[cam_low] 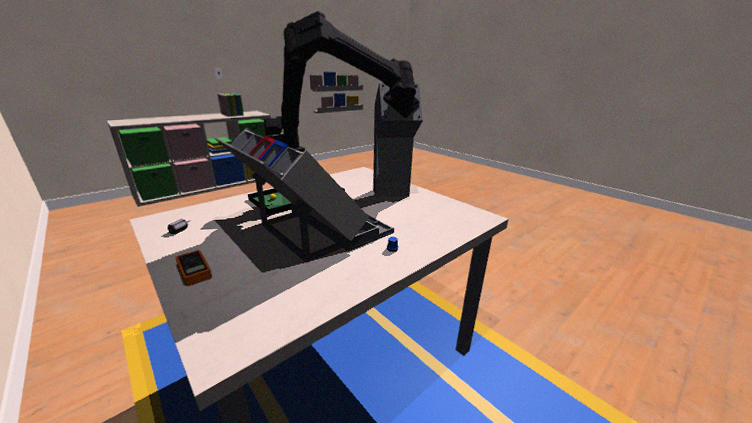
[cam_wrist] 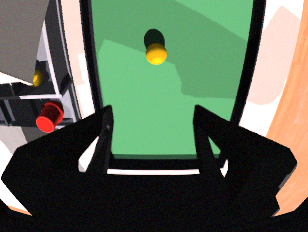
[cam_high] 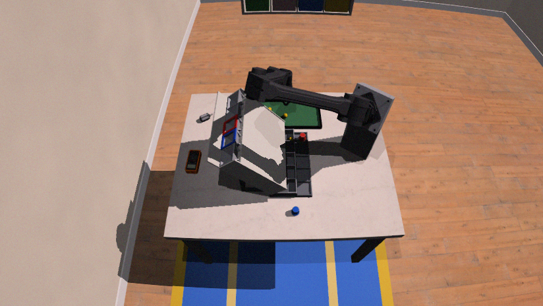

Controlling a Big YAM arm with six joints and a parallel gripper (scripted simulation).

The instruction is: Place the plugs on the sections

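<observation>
Now: the green marble tray 20 mm behind my hand, 20 mm to the right of it and 140 mm below it. From my hand the other things lie so: sloped grey cover (90 mm ahead, 310 mm to the left, 60 mm above); orange device (470 mm ahead, 330 mm to the left, 130 mm below).
</observation>
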